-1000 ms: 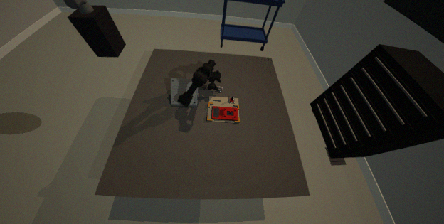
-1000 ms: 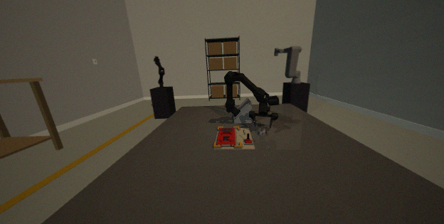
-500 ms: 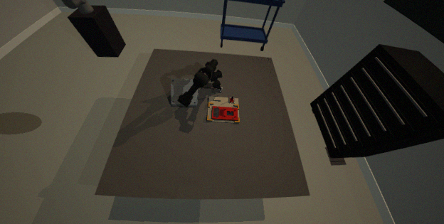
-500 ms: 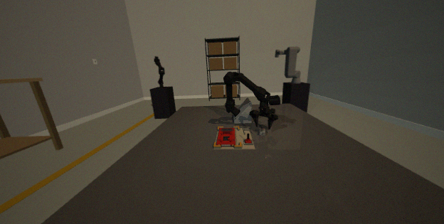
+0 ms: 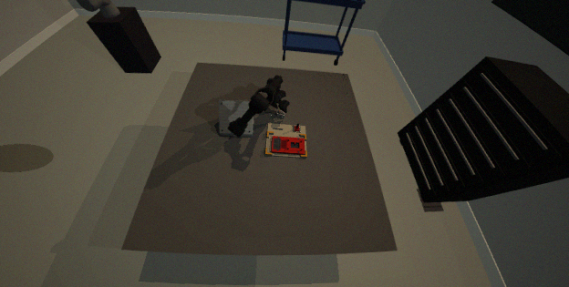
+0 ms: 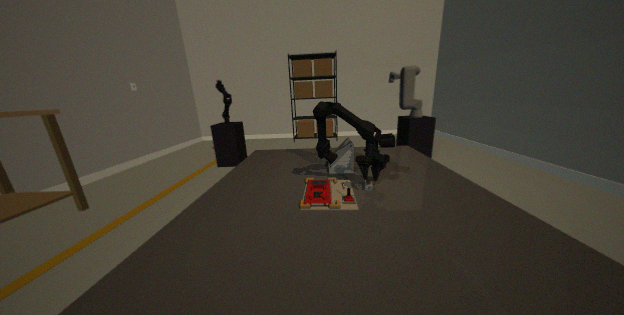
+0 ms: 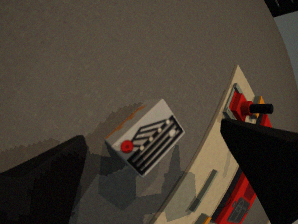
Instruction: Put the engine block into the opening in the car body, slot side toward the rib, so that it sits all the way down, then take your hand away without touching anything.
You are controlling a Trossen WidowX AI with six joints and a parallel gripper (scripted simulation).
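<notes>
My gripper tip is now 10 mm to the left of the engine block and 30 mm above it.
</notes>
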